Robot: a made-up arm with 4 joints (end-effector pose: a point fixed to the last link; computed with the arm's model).
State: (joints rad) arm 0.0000 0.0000 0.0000 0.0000
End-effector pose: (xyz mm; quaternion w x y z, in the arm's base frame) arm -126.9 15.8 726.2 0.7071 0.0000 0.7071 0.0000
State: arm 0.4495 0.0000 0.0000 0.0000
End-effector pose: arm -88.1 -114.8 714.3 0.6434 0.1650 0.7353 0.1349
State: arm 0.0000 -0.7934 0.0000 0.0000
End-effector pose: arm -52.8 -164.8 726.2 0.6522 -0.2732 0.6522 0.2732
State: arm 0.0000 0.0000 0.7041 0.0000
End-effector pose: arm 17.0 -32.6 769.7 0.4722 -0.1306 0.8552 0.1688
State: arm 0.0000 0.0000 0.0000 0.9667
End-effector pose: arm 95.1 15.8 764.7 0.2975 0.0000 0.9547 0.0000
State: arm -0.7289 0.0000 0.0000 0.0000
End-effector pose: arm -192.7 196.2 621.6 0.7341 -0.2640 0.5872 -0.2158
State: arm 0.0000 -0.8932 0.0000 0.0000
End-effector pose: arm -34.1 -181.7 726.2 0.6378 -0.3054 0.6377 0.3054
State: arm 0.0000 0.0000 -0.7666 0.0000
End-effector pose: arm -196.2 116.5 606.2 0.8635 0.1416 0.4481 -0.1831
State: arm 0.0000 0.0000 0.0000 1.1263
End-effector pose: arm 130.8 15.8 749.9 0.2204 0.0000 0.9754 0.0000
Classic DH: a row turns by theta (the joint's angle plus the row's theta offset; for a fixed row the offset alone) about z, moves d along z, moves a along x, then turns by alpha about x. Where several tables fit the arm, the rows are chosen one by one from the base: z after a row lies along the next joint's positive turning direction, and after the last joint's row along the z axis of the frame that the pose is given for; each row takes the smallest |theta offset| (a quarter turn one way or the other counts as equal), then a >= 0, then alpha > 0; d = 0 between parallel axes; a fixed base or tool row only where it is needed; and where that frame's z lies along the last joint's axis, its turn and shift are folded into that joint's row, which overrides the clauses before.
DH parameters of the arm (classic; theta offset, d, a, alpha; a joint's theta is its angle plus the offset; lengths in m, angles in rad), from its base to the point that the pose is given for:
base (fixed): -1.2736 0.4097 -0.0104 -1.6666
joint 1: 0 0.1249 0.0339 -1.475
joint 2: -1.174 -0.1262 -0.1026 2.2319
joint 3: 0.1614 0.0155 -0.0042 -0.6675
joint 4: 1.4436 -0.0205 -0.1922 1.5708
tool (fixed): 0 -0.1476 0 0

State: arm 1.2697 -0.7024 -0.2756 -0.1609
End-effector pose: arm -124.9 -294.3 380.6 0.6457 0.3990 0.4602 0.4606
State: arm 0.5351 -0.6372 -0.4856 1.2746
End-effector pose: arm 133.3 -204.3 681.8 0.2837 -0.0399 0.9098 0.3004
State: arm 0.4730 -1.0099 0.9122 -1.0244
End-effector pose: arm 101.1 -351.3 495.3 0.5796 -0.1305 0.3792 0.7094
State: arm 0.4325 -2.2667 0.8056 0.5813
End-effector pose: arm 129.6 -105.4 702.5 0.1276 -0.9213 0.1939 0.3120
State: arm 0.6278 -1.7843 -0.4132 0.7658
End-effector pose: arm 181.2 -322.1 587.0 0.4923 -0.3902 0.5231 0.5760
